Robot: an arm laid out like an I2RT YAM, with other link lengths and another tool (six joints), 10 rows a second.
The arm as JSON. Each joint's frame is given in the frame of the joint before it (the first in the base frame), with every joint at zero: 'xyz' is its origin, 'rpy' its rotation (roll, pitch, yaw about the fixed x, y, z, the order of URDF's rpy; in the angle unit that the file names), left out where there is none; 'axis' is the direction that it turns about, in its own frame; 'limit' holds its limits. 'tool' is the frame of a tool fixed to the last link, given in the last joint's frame.
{
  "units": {
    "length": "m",
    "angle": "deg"
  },
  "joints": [
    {
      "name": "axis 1",
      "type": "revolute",
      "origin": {
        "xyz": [
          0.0,
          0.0,
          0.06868
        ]
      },
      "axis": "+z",
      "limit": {
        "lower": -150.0,
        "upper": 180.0
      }
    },
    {
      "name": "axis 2",
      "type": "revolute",
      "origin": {
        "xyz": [
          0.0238,
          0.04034,
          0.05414
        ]
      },
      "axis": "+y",
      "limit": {
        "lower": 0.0,
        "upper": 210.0
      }
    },
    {
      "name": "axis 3",
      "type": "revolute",
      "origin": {
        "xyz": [
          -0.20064,
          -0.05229,
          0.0
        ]
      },
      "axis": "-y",
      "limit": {
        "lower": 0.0,
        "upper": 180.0
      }
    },
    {
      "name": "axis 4",
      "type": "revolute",
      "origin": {
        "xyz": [
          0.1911,
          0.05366,
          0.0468
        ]
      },
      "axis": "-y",
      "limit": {
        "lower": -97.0,
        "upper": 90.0
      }
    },
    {
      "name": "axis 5",
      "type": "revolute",
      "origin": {
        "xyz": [
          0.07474,
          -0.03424,
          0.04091
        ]
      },
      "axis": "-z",
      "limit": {
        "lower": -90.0,
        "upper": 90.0
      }
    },
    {
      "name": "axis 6",
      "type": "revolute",
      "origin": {
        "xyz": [
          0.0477,
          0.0,
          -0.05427
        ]
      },
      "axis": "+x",
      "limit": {
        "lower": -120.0,
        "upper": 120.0
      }
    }
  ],
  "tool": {
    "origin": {
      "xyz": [
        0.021,
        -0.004,
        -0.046
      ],
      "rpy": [
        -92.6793,
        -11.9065,
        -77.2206
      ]
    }
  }
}
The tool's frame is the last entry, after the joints.
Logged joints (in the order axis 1, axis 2, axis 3, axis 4, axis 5, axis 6), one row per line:
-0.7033 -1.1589 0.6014 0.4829 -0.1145 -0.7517
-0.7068 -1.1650 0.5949 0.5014 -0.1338 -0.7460
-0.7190 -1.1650 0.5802 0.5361 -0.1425 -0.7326
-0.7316 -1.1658 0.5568 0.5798 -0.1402 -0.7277
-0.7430 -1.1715 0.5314 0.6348 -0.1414 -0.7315
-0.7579 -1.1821 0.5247 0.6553 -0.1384 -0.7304
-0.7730 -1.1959 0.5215 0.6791 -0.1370 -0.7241
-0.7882 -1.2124 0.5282 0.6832 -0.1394 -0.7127
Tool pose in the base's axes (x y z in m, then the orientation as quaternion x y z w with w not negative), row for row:
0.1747 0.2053 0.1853 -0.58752 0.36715 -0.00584 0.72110
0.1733 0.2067 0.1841 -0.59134 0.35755 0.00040 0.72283
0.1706 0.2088 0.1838 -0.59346 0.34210 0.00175 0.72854
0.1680 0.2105 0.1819 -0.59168 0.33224 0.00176 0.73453
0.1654 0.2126 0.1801 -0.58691 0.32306 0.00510 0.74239
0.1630 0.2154 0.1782 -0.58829 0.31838 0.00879 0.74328
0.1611 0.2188 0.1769 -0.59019 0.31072 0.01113 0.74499
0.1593 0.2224 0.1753 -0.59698 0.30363 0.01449 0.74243
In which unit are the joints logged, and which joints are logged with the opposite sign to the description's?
The joints are logged in radians. Opposite sign: axis 1, axis 2, axis 6.
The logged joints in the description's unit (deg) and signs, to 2 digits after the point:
40.30 66.40 34.46 27.67 -6.56 43.07
40.50 66.75 34.09 28.73 -7.67 42.74
41.20 66.75 33.24 30.72 -8.16 41.97
41.92 66.80 31.90 33.22 -8.03 41.69
42.57 67.12 30.45 36.37 -8.10 41.91
43.42 67.73 30.06 37.55 -7.93 41.85
44.29 68.52 29.88 38.91 -7.85 41.49
45.16 69.47 30.26 39.14 -7.99 40.83

